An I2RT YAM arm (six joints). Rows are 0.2 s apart.
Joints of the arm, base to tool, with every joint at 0 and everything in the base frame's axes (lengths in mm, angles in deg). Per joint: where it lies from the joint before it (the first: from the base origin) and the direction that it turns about. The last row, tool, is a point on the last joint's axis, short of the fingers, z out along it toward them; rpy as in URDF.
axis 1: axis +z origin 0 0 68
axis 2: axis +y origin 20 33.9 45.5
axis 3: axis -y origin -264 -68.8 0
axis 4: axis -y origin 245 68.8 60
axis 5: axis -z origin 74 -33.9 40.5
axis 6: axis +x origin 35.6 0 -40.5
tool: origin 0 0 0 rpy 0 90 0
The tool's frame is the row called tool.
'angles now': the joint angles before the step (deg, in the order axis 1, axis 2, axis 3, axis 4, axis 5, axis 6). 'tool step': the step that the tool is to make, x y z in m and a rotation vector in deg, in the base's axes. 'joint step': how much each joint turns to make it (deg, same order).
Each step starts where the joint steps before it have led.
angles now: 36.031, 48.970, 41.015, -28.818, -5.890, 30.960
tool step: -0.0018, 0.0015, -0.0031, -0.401, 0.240, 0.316
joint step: 0.799, -0.077, -0.582, 0.088, 0.495, 0.148
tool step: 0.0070, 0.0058, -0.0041, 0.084, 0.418, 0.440
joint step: 0.038, 2.450, -0.039, 2.205, -0.512, 0.009
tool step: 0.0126, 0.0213, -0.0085, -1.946, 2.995, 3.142
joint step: 2.375, 7.289, 2.178, 1.527, -0.793, -0.245
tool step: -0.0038, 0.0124, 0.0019, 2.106, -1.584, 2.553
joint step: 3.105, 0.597, -0.183, 3.447, 0.067, 0.788
